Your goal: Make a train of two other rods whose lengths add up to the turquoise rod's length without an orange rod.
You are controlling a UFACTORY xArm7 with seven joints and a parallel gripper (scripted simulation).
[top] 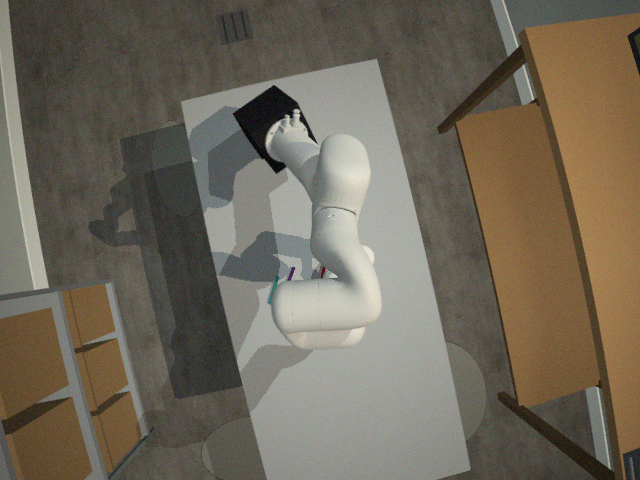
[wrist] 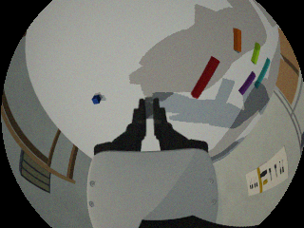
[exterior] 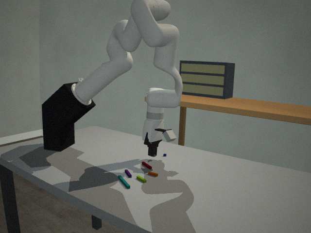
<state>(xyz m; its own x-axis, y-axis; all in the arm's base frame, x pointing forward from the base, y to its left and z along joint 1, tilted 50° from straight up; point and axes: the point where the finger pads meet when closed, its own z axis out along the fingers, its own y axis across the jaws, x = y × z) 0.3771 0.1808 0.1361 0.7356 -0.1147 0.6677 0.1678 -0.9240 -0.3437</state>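
The red rod is 7 cm to the right of my hand, 6 cm ahead of it and 4 cm below it. From my hand the other things lie so: orange rod: 15 cm ahead, 10 cm to the right, 4 cm below; grey rod: 2 cm below; blue rod: 8 cm to the left, 4 cm below, 1 cm behind.
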